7 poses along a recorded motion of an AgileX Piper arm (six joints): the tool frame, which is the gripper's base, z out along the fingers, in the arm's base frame.
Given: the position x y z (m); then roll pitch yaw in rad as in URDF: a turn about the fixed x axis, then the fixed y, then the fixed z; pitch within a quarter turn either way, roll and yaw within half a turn.
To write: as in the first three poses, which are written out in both.
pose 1, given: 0.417 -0.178 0.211 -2.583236 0.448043 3.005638
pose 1, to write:
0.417 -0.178 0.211
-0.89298 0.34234 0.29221
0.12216 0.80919 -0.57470
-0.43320 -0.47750 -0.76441

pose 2, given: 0.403 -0.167 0.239 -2.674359 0.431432 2.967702
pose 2, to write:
0.403 -0.167 0.239
-0.89467 0.33998 0.28979
0.15716 0.84677 -0.50822
-0.41817 -0.40915 -0.81101

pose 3, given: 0.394 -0.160 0.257 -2.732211 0.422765 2.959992
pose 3, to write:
0.394 -0.160 0.257
-0.89696 0.32630 0.29830
0.16470 0.87279 -0.45947
-0.41028 -0.36300 -0.83660

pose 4, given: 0.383 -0.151 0.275 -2.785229 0.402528 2.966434
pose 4, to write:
0.383 -0.151 0.275
-0.90600 0.29789 0.30072
0.16034 0.89902 -0.40751
-0.39175 -0.32098 -0.86227

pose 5, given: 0.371 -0.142 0.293 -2.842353 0.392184 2.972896
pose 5, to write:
0.371 -0.142 0.293
-0.91096 0.27151 0.31054
0.15515 0.92308 -0.35193
-0.38221 -0.27241 -0.88301

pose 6, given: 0.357 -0.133 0.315 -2.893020 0.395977 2.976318
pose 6, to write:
0.357 -0.133 0.315
-0.91005 0.25307 0.32828
0.15179 0.94044 -0.30418
-0.38571 -0.22698 -0.89426

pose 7, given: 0.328 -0.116 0.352 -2.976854 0.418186 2.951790
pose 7, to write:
0.328 -0.116 0.352
-0.89742 0.25151 0.36247
0.17241 0.95618 -0.23663
-0.40610 -0.14986 -0.90146

